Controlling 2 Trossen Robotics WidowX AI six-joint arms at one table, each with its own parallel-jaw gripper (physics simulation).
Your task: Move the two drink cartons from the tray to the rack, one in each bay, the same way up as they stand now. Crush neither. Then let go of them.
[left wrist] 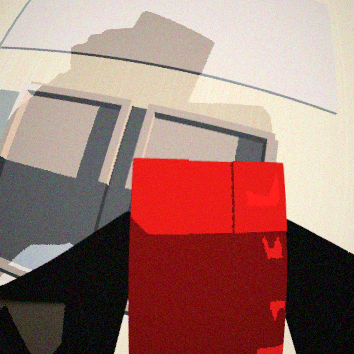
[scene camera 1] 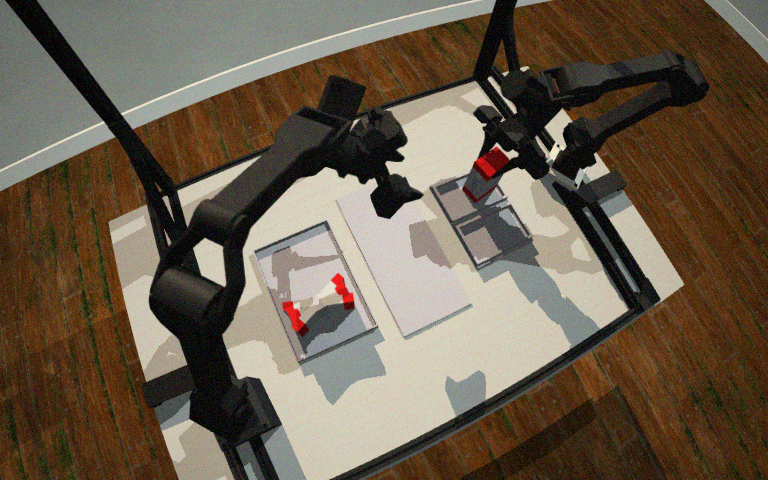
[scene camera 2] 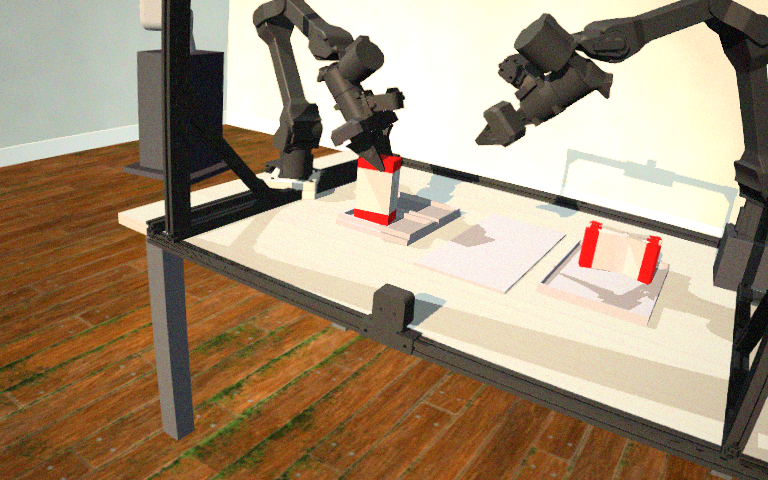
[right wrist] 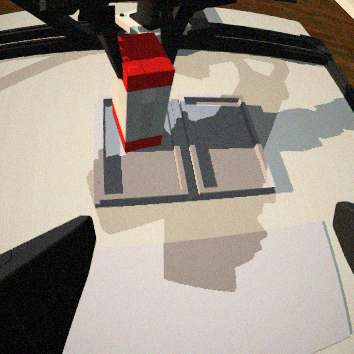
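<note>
One red-and-white carton stands in one bay of the rack, turned relative to the bay walls and leaning slightly. My left gripper is shut on its red top, a finger against each side. Whether its base touches the bay floor is unclear. The other carton is in the tray, red ends at either side, pale middle uneven. My right gripper is open, above the board.
A flat pale board lies between tray and rack. The rack's other bay holds no carton. Dark frame rails edge the table, and a black block stands at the near edge in scene camera 2.
</note>
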